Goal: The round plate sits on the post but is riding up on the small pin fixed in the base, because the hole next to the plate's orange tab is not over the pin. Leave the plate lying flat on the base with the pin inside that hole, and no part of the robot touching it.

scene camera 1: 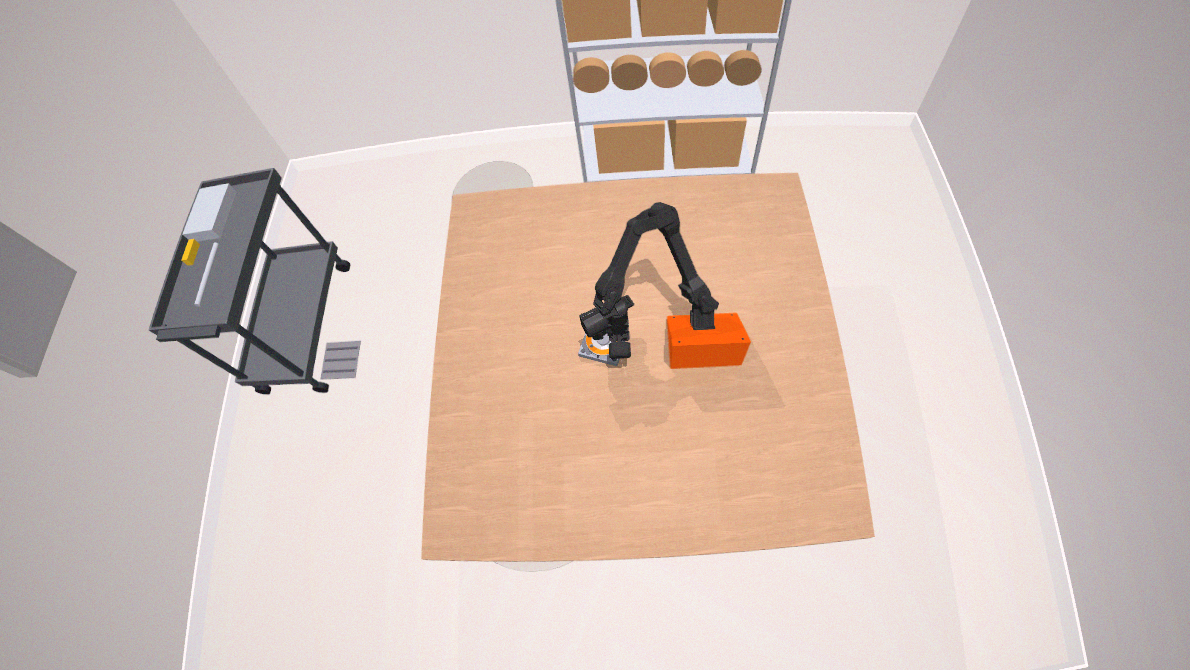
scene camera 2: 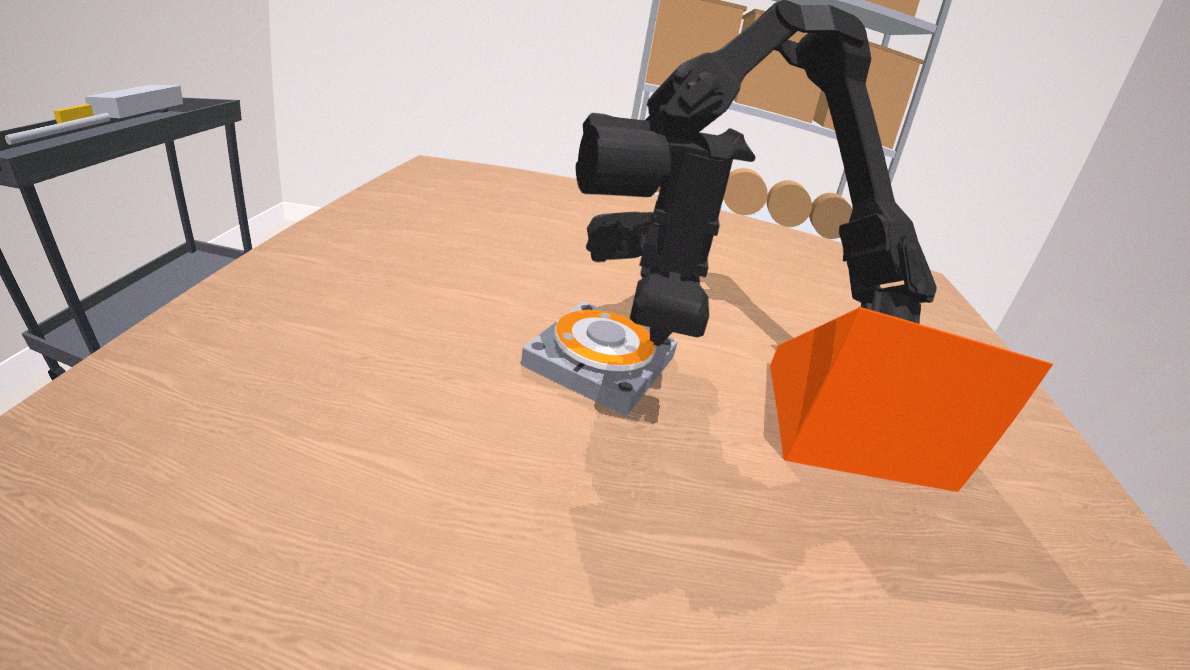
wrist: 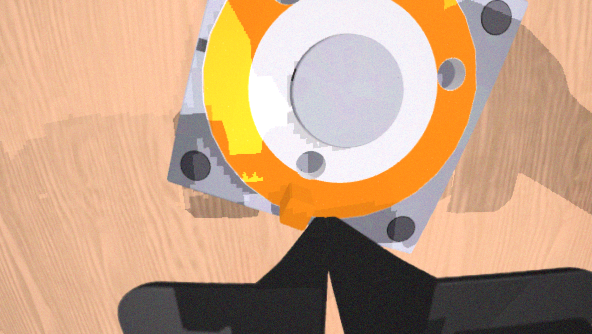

Labels:
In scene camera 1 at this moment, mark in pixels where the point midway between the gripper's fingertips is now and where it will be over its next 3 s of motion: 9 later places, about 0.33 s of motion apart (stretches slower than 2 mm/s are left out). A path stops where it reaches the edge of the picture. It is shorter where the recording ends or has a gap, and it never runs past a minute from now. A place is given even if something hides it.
The gripper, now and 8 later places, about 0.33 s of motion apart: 619, 339; 619, 343; 616, 347; 614, 349; 610, 351; 607, 352; 604, 353; 602, 353; 601, 347

